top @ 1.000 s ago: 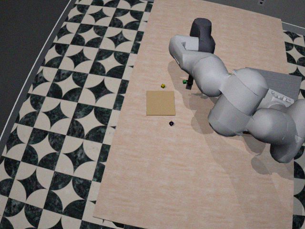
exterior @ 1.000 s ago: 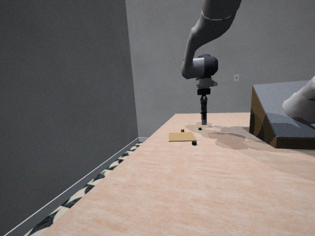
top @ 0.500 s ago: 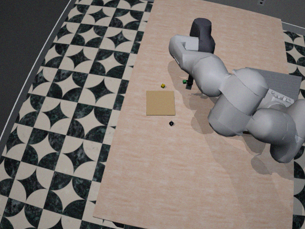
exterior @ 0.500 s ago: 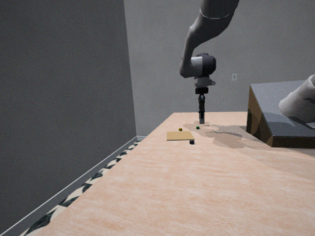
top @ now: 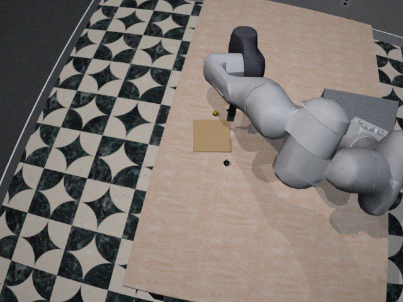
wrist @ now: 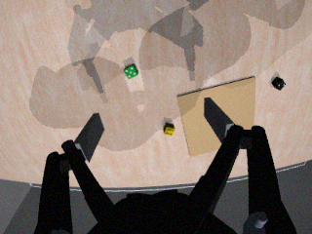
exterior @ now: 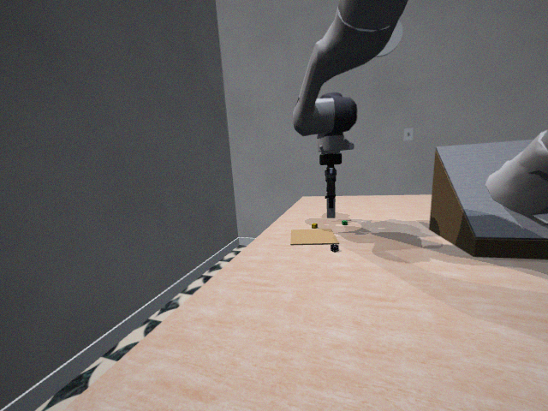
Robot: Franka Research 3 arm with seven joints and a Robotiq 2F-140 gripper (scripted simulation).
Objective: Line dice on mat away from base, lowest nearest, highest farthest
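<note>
The yellow die lies 6 cm ahead of my hand, 5 cm below it and 2 cm to the left of it. Also, from my hand: green die: 5 cm below, 5 cm behind, 2 cm to the right; then tan mat: 12 cm to the left, 6 cm below, 6 cm ahead; then black die: 23 cm to the left, 5 cm below, 1 cm behind.
</note>
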